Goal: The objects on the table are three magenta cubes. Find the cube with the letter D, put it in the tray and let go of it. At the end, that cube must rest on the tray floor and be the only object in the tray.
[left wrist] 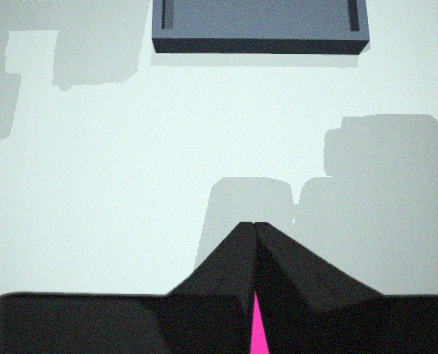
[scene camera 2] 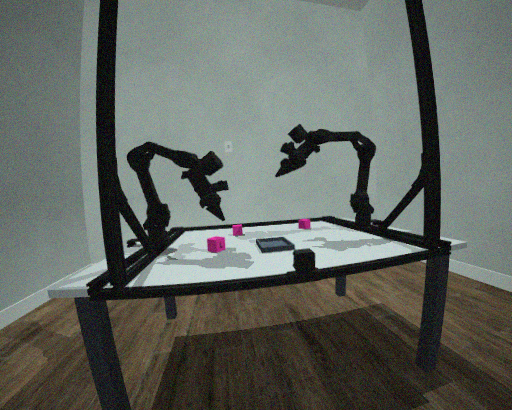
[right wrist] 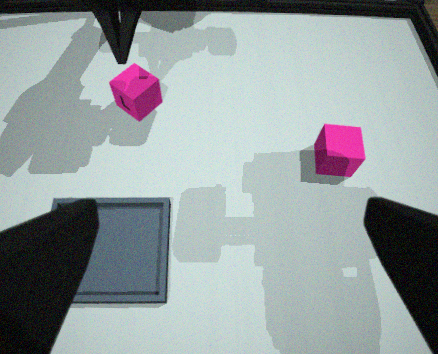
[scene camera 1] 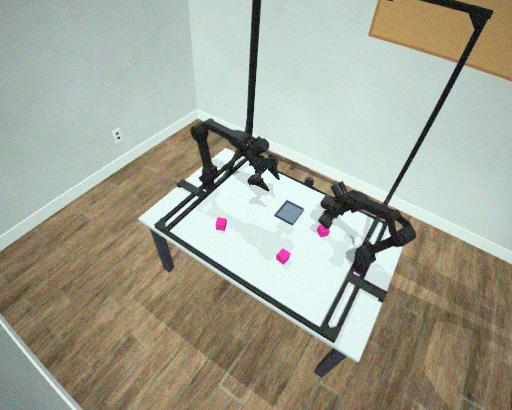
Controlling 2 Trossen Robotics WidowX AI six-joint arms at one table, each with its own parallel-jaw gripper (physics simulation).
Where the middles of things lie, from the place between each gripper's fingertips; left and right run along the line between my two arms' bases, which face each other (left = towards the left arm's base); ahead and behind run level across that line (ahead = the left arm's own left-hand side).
Scene:
The tray (left wrist: pixel 238 34) is 170 mm to the right of my left hand, 100 mm below it and 20 mm behind it.
I see the tray 26 cm below my right hand, 12 cm behind it and 6 cm to the left of it.

